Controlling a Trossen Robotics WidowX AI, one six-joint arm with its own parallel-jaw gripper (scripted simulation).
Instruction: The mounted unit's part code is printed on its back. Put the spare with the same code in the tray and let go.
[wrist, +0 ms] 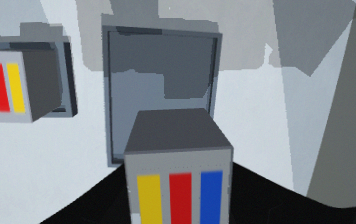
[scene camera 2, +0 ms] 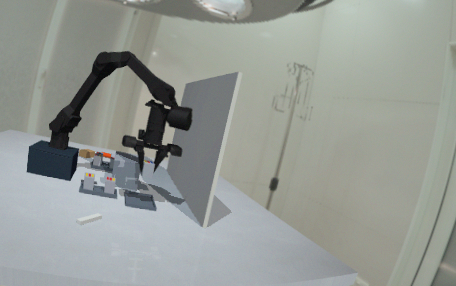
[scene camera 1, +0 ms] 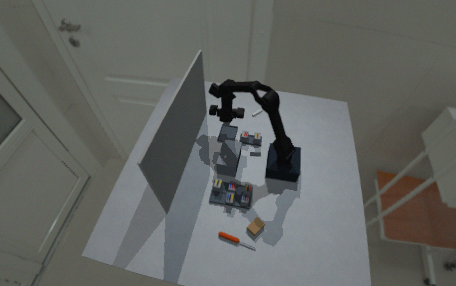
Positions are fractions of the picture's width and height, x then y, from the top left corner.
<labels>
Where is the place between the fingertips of my gripper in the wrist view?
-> At 0.49,0.73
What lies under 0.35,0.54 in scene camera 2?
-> My gripper.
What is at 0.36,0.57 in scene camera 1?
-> An upright grey panel.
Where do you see an upright grey panel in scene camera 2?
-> At 0.43,0.61
</labels>
